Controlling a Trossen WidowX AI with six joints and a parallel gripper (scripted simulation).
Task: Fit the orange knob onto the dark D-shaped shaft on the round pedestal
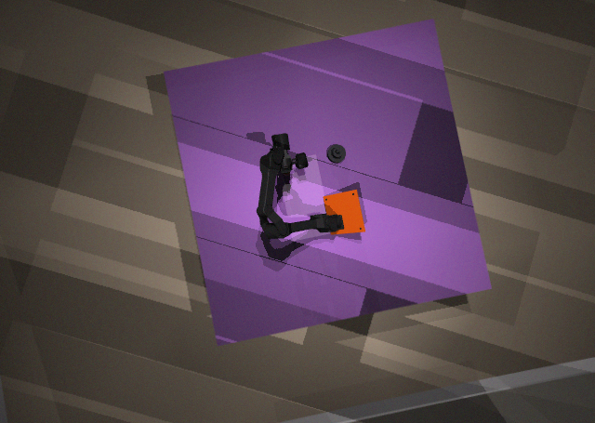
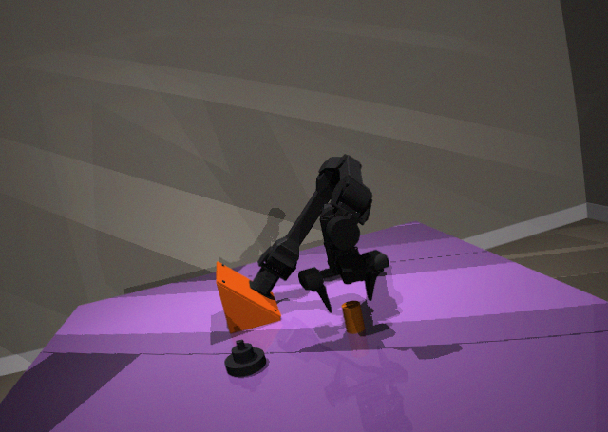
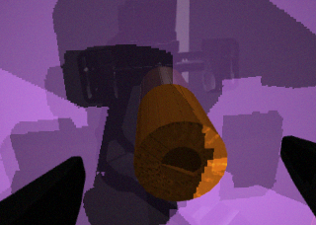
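My gripper tip is now 30 mm above the orange knob. The rest, counted from my gripper tip: shaft pedestal: 240 mm to the right, 30 mm below, 30 mm ahead.
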